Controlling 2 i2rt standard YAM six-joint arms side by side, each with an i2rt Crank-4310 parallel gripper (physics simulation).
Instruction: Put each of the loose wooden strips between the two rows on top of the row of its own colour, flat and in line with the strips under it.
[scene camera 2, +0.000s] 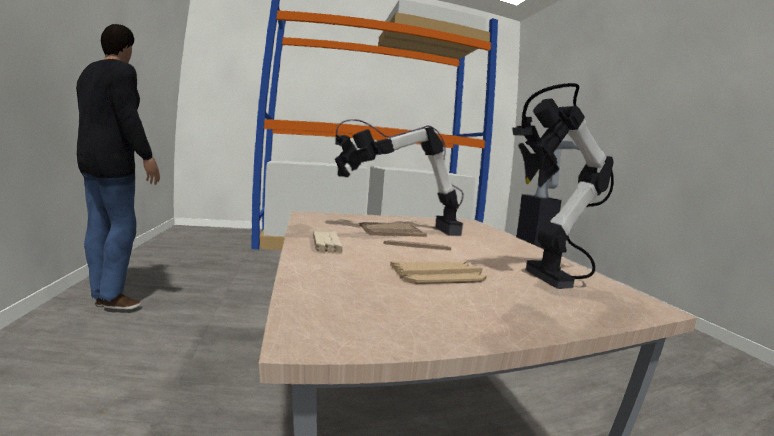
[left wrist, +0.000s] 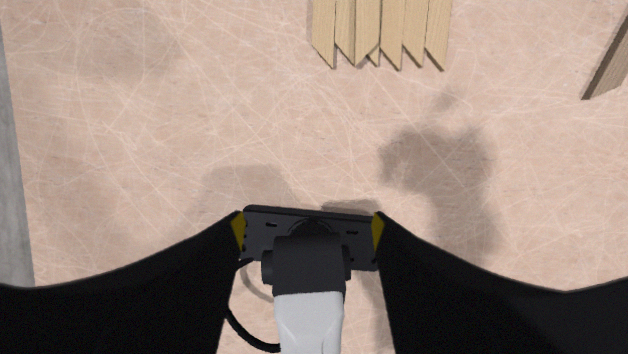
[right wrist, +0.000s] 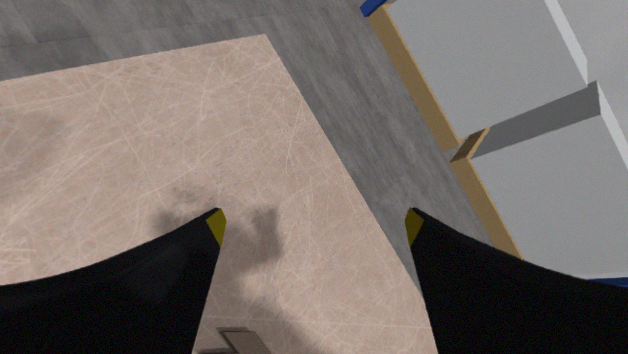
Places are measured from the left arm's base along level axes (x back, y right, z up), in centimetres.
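Pixels of known places: left gripper, between the fingertips: (scene camera 2: 532, 184) (left wrist: 308, 216); right gripper, between the fingertips: (scene camera 2: 342, 169) (right wrist: 315, 212); left arm's base, origin of its link: (scene camera 2: 549, 271) (left wrist: 310, 239); right arm's base, origin of its link: (scene camera 2: 448, 221).
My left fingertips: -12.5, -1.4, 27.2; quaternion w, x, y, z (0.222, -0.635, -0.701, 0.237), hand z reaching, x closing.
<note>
For each thing: its top centre in the pictures, then the offset to it from my left fingertips, as dx, dy, dz. "pt": a spot on its surface instead. Level surfaces: height alone.
- light strip, a spot on its surface: (left wrist: 367, 30) pt -15.1, +5.5, -26.8
- loose dark strip, centre of its top: (scene camera 2: 417, 243) -22.3, +40.0, -28.1
- dark row, a spot on its surface: (scene camera 2: 392, 228) pt -27.1, +66.9, -28.1
- table, height of its surface: dz -29.4
The row of light strips (scene camera 2: 445, 278) (left wrist: 438, 25) lies on the table. One light strip (left wrist: 367, 30) lies on top, roughly in line with the row; I cannot tell whether it is fully flat. A loose dark strip (scene camera 2: 417, 245) (left wrist: 611, 70) lies between the light row and the dark row (scene camera 2: 392, 228) in the scene view. An end of the dark row also shows at the bottom of the right wrist view. My left gripper (scene camera 2: 536, 181) (left wrist: 308, 216) is open and empty, raised near its own base. My right gripper (scene camera 2: 345, 168) (right wrist: 315, 212) is open and empty, high above the far part of the table.
A pale bundle of blocks (scene camera 2: 327, 242) sits on the table (scene camera 2: 346, 319), left of the rows in the scene view. A person (scene camera 2: 111, 119) stands on the floor at the left. A blue and orange rack (scene camera 2: 490, 108) stands behind the table, with large white boxes (scene camera 2: 316, 194) low in it.
</note>
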